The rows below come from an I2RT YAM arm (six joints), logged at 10 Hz.
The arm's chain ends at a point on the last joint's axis. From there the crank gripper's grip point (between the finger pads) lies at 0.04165 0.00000 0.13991 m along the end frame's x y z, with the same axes.
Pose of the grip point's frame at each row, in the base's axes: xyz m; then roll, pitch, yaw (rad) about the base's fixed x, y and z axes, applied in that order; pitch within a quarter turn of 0, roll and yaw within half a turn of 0:
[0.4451 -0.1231 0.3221 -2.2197 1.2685 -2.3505]
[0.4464 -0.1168 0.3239 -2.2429 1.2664 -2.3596]
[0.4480 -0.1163 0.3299 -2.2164 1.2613 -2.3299]
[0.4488 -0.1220 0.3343 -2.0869 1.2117 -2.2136]
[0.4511 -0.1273 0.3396 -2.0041 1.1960 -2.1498]
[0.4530 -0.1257 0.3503 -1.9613 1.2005 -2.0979]
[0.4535 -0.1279 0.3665 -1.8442 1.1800 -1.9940]
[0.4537 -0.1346 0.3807 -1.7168 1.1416 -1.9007]
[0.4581 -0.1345 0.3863 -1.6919 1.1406 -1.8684]
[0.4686 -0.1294 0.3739 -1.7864 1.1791 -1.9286]
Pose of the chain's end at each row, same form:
[0.3178 -0.0933 0.3870 -2.2197 1.2685 -2.3505]
[0.3191 -0.0889 0.3897 -2.2429 1.2664 -2.3596]
[0.3205 -0.0883 0.3952 -2.2164 1.2613 -2.3299]
[0.3214 -0.0891 0.3976 -2.0869 1.2117 -2.2136]
[0.3232 -0.0908 0.3999 -2.0041 1.1960 -2.1498]
[0.3238 -0.0905 0.4084 -1.9613 1.2005 -2.0979]
[0.3228 -0.0900 0.4194 -1.8442 1.1800 -1.9940]
[0.3224 -0.0909 0.4270 -1.7168 1.1416 -1.9007]
[0.3259 -0.0919 0.4312 -1.6919 1.1406 -1.8684]
[0.3365 -0.0926 0.4238 -1.7864 1.1791 -1.9286]

